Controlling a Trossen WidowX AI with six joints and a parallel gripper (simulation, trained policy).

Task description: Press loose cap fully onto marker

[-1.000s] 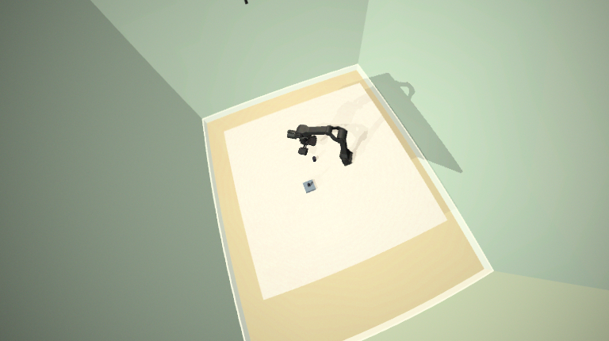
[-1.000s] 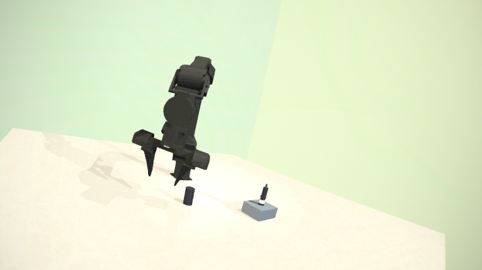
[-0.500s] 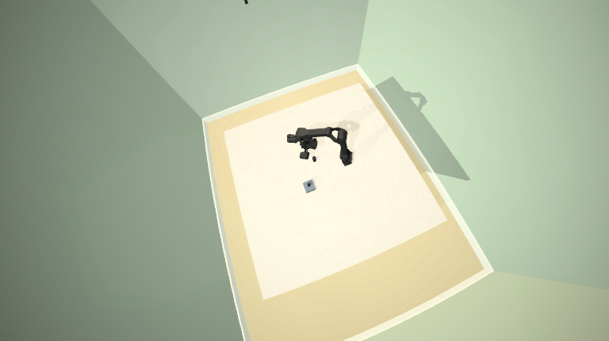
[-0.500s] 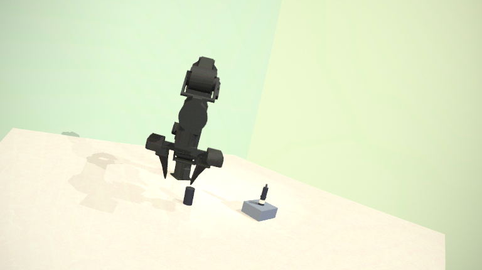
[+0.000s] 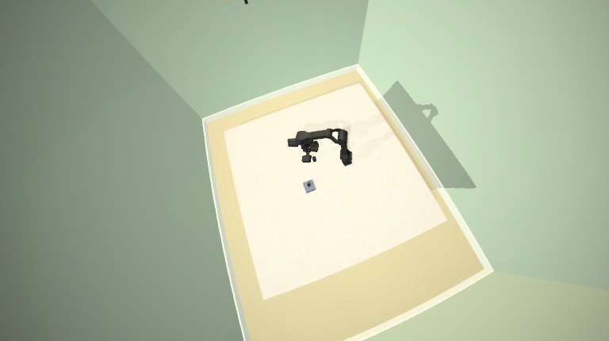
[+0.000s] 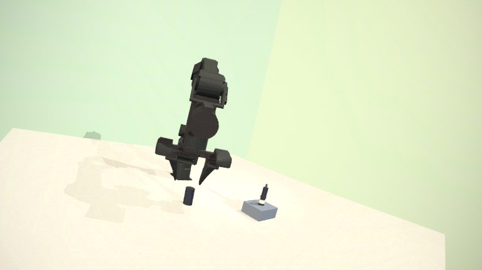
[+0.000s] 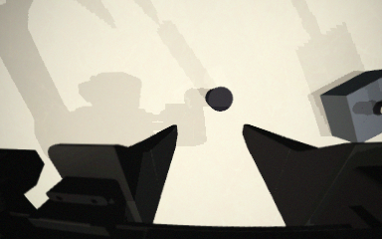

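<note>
My gripper tip is 20 mm past the dark cap, 20 mm to the right of it and 50 mm above it. Also, from my gripper tip: grey holder block: 90 mm ahead, 200 mm to the left, 60 mm below.
</note>
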